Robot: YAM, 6 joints.
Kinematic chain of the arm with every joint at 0, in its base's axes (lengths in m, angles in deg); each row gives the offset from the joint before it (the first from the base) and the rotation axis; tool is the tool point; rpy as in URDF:
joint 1: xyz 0 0 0.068 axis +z
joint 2: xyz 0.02 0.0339 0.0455 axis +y
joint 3: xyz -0.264 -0.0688 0 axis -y
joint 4: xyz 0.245 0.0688 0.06 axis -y
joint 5: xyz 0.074 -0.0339 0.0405 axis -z
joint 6: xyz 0.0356 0 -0.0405 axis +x
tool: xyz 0 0 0 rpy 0 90 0
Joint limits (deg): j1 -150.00..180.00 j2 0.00..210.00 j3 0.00..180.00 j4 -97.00..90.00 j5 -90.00..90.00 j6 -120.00..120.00
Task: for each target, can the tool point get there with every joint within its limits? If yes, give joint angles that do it. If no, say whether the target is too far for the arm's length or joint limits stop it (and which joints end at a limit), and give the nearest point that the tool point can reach.
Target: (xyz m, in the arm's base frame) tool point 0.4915 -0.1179 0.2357
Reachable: yes | joints -12.33 122.51 88.00 28.61 16.68 -49.82
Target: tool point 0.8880 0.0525 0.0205
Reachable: no: too far | nearest point 0.6412 0.0379 0.0469 | short by 0.249 m
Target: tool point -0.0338 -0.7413 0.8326
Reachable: no: too far | nearest point -0.0211 -0.4630 0.5551 | short by 0.393 m
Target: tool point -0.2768 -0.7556 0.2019
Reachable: no: too far | nearest point -0.2208 -0.6027 0.1836 | short by 0.164 m
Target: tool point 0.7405 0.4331 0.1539
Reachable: no: too far | nearest point 0.5569 0.3257 0.1436 | short by 0.213 m
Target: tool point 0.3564 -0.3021 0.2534
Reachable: yes | joints -40.52 120.90 74.85 72.10 -3.14 -83.06
